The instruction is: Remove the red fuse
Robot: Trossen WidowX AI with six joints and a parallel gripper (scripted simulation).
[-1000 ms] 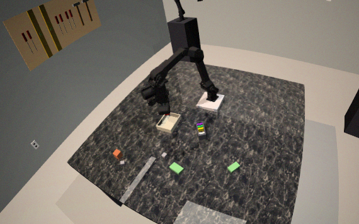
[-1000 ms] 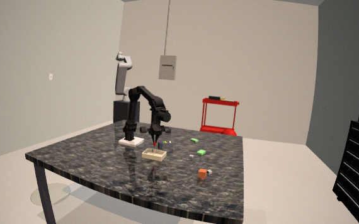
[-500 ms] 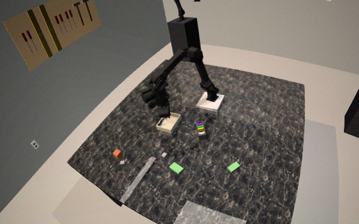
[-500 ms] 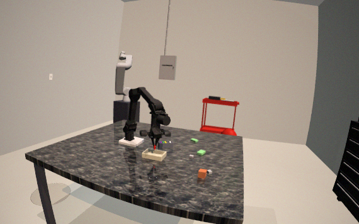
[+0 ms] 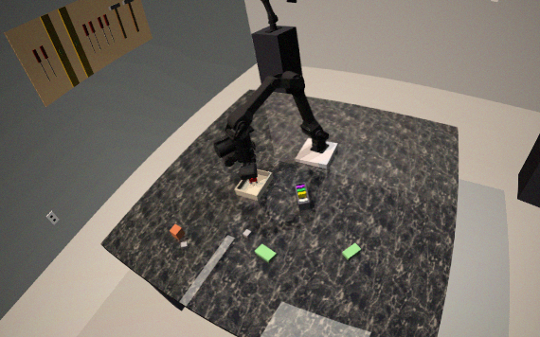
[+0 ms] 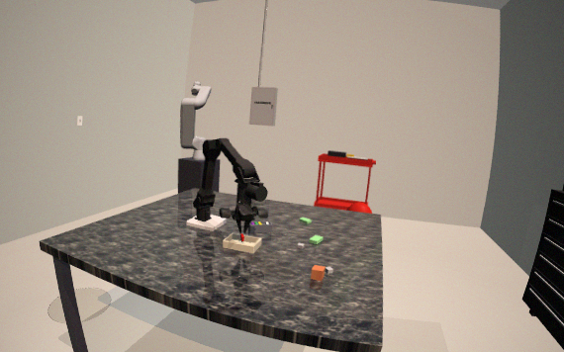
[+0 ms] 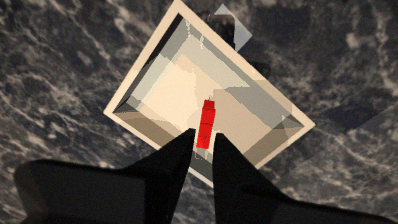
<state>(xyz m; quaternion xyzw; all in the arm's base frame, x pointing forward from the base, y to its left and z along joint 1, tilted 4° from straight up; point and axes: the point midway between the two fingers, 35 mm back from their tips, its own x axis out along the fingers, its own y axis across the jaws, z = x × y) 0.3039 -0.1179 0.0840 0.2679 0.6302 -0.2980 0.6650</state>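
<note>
Now: gripper tip 20 mm above the red fuse. Also, from my gripper tip: cream tray (50 mm below); purple fuse (190 mm to the left, 60 mm behind, 30 mm below); green fuse (200 mm to the left, 50 mm behind, 30 mm below).
</note>
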